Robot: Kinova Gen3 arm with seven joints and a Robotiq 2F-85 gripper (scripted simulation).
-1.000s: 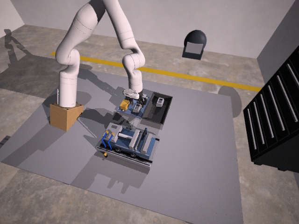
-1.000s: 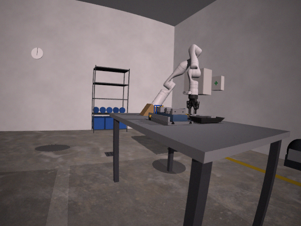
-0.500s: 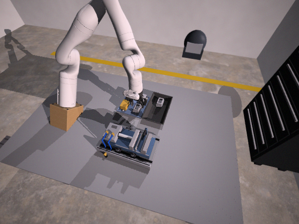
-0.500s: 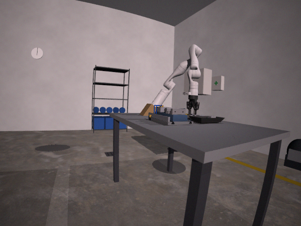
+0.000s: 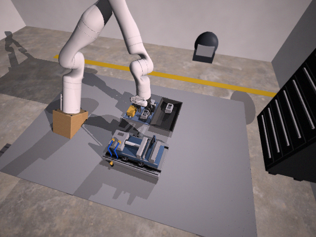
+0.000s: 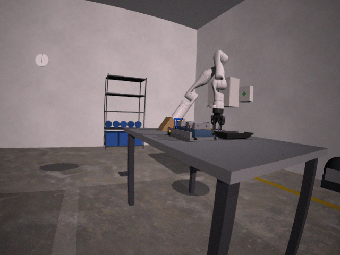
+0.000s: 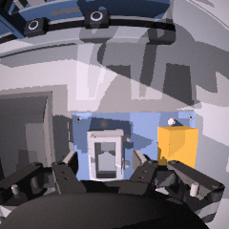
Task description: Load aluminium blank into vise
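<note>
Right now the brass blank is 9 cm behind my hand and 3 cm below it. Also, from my hand: vise rail (3 cm ahead, 33 cm to the right, 2 cm below); then hose block (6 cm behind, 23 cm to the right, 3 cm above); then vise (4 cm ahead, 24 cm to the right, 1 cm below).
</note>
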